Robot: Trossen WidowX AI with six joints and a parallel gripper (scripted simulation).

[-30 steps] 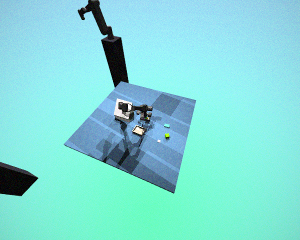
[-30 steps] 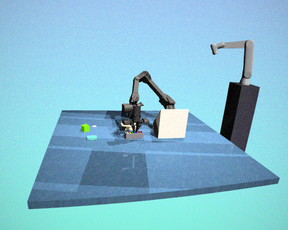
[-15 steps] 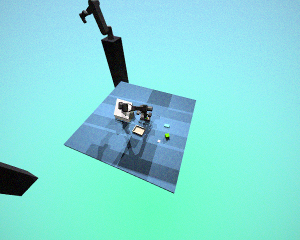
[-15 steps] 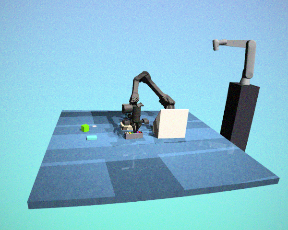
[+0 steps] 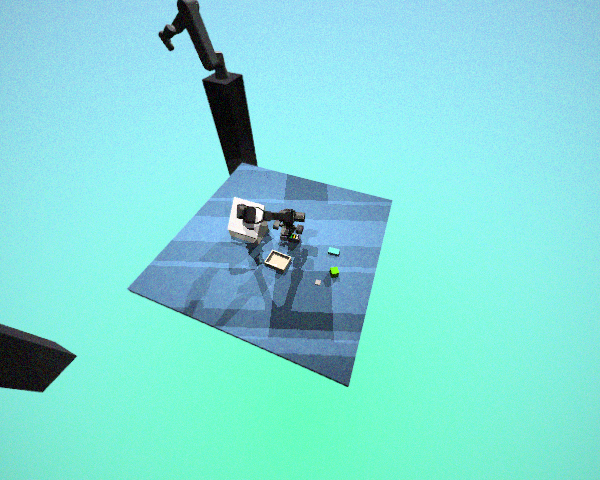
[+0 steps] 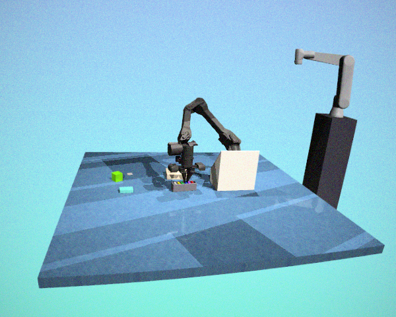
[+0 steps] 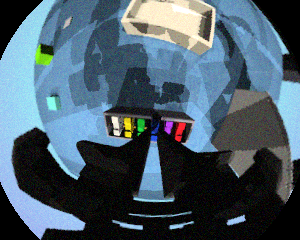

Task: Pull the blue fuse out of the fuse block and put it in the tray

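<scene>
Right now my gripper tip is 190 mm to the left of the beige tray, 40 mm above it and 20 mm short of it. The rest, counted from my gripper tip: cyan block 300 mm ahead, 30 mm below, 20 mm to the left; then green cube 360 mm ahead, 130 mm to the right, 20 mm below.
</scene>
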